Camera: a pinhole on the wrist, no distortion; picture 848 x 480 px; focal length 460.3 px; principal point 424.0 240.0 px. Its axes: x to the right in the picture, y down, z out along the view. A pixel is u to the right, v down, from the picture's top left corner.
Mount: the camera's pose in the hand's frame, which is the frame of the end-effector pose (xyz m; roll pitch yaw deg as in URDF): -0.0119 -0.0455 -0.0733 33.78 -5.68 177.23
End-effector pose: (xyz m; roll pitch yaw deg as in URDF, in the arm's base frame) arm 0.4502 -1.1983 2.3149 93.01 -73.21 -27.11
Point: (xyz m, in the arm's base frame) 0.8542 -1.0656 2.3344
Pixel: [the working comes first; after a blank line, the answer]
In the camera's frame: -0.1495 0.0923 -0.3023

behind the camera
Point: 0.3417 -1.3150 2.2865
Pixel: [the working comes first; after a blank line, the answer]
In the camera's frame: 0.0541 0.0516 0.2307

532 343
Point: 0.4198 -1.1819 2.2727
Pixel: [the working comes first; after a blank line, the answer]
In the camera's frame: 0.0485 -0.0163 0.0915

668 158
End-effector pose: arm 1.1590 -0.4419 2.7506 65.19 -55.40 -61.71
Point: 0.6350 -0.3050 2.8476
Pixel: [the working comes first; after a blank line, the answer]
In the camera's frame: 0.1846 0.1507 0.5829

570 359
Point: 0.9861 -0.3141 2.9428
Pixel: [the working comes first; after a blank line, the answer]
In the camera's frame: -0.0205 -0.0594 0.3680

398 166
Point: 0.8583 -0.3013 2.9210
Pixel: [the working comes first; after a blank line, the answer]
In the camera's frame: 0.0492 0.0059 0.4565

474 246
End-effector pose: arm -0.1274 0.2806 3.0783 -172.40 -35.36 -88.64
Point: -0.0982 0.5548 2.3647
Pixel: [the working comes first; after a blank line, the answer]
In the camera's frame: 0.6727 0.2112 0.3803

outside the picture
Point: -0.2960 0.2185 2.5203
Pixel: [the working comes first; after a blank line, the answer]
In the camera's frame: 0.3284 0.0601 0.5676

690 289
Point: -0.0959 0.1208 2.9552
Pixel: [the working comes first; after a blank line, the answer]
In the camera's frame: -0.0424 0.1133 0.2540

347 445
